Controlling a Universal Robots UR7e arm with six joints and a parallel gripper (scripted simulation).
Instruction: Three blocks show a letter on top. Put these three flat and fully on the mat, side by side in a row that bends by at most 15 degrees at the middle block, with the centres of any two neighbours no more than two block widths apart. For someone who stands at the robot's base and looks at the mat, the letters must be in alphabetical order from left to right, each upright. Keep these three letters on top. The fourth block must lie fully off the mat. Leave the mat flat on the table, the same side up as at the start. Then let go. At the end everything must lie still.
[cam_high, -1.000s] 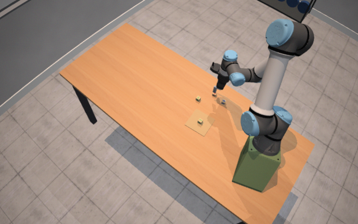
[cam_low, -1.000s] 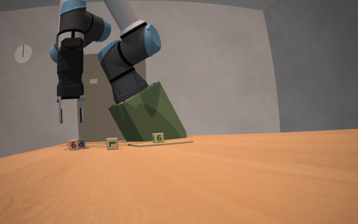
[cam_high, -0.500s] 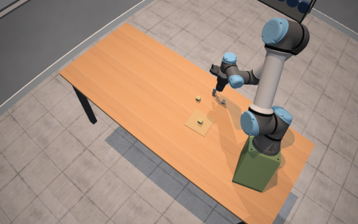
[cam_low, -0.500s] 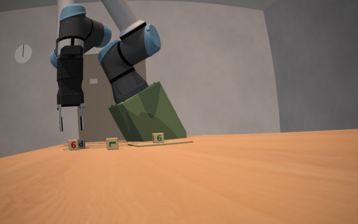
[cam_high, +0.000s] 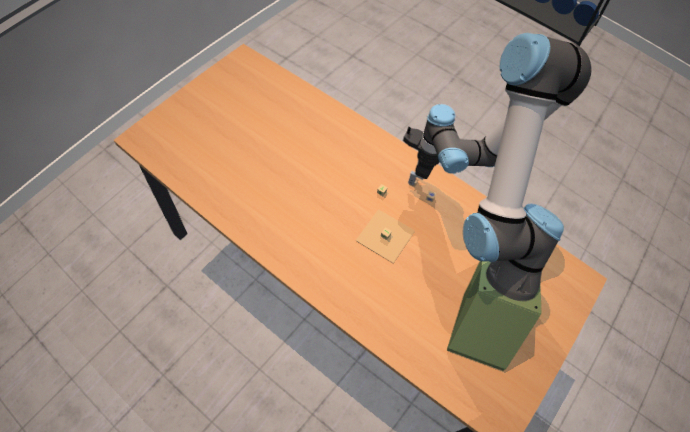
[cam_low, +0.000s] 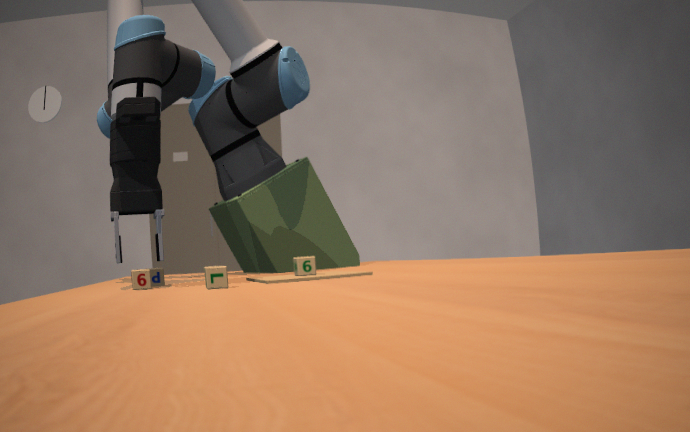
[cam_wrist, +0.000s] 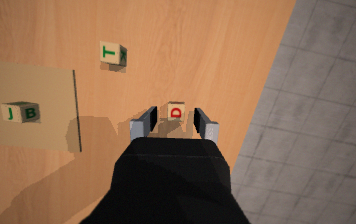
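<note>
The red D block lies 4 cm below my hand. Round my hand: thin tan mat 22 cm to the left, 7 cm behind, 5 cm below; blue-marked block 8 cm behind, 4 cm below.
</note>
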